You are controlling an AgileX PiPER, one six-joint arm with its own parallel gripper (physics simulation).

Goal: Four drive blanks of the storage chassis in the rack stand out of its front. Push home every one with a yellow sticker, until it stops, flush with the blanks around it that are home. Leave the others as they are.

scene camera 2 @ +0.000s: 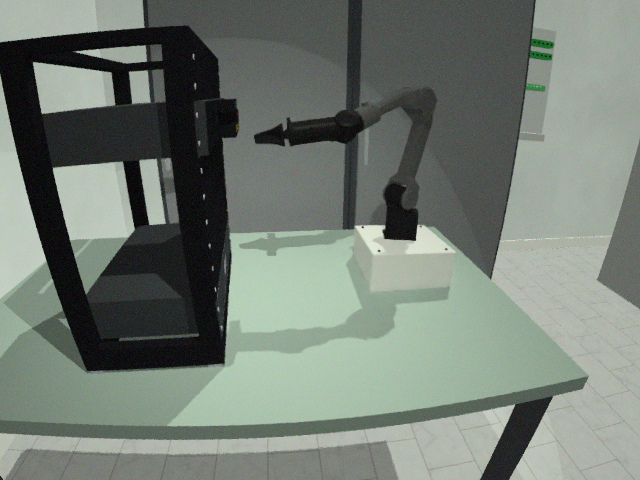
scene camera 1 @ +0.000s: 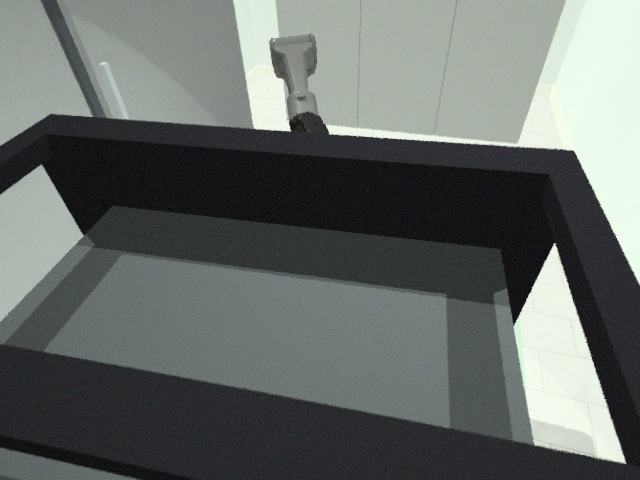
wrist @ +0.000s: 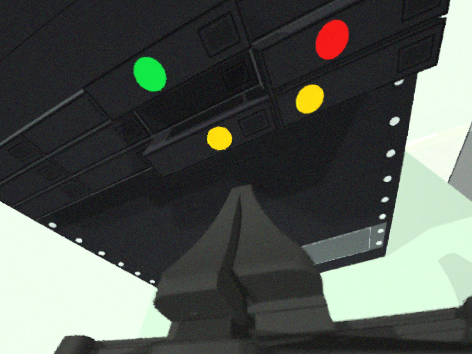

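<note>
In the wrist view four blanks stand out of the dark chassis (scene camera 2: 111, 134). A green-stickered blank (wrist: 182, 56) is in the middle column's top row, and a yellow-stickered blank (wrist: 187, 150) is in its bottom row, with a set-back blank (wrist: 192, 99) between them. In the right column a red-stickered blank (wrist: 370, 35) is directly above another yellow-stickered blank (wrist: 360, 82). My gripper (scene camera 2: 255, 138) (wrist: 245, 197) is shut and empty. It is in front of the rack, apart from the blanks and slightly below their level. The rack hides the fingers in scene camera 1.
The black rack (scene camera 1: 310, 144) (scene camera 2: 180, 155) stands on the green table (scene camera 2: 320, 382). Its posts and side rails surround the chassis. A second dark unit (scene camera 2: 144, 310) sits low in the rack. The arm's white base block (scene camera 2: 408, 268) stands at the right.
</note>
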